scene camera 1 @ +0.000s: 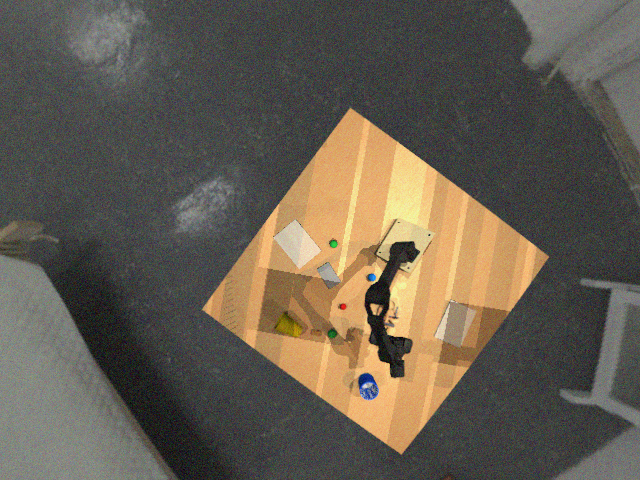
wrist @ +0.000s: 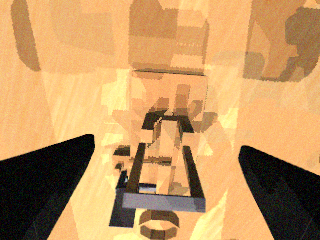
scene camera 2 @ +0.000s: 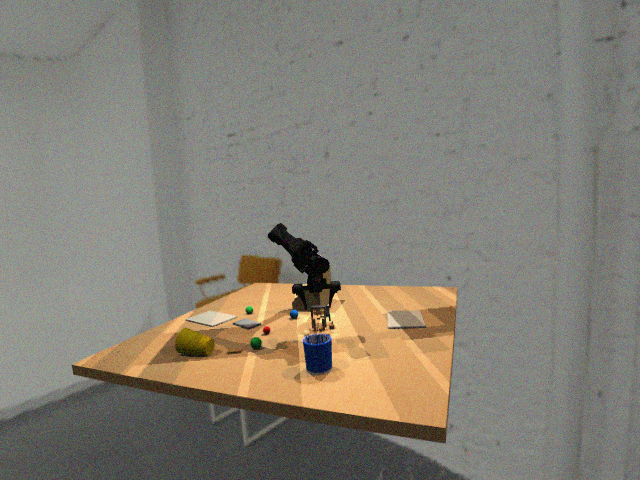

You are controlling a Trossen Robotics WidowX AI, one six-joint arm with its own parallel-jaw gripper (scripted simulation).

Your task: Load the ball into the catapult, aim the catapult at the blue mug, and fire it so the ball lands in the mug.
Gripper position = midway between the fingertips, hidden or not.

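My gripper (scene camera 2: 318, 308) is open and holds nothing, and I see my gripper in the wrist view (wrist: 167, 146) too. There is a catapult (wrist: 167, 109). I also see a blue mug (scene camera 2: 317, 348), though in the wrist view the blue mug is out of frame. A yellow cup (scene camera 2: 188, 341) is here as well, and the yellow cup is out of frame in the wrist view.
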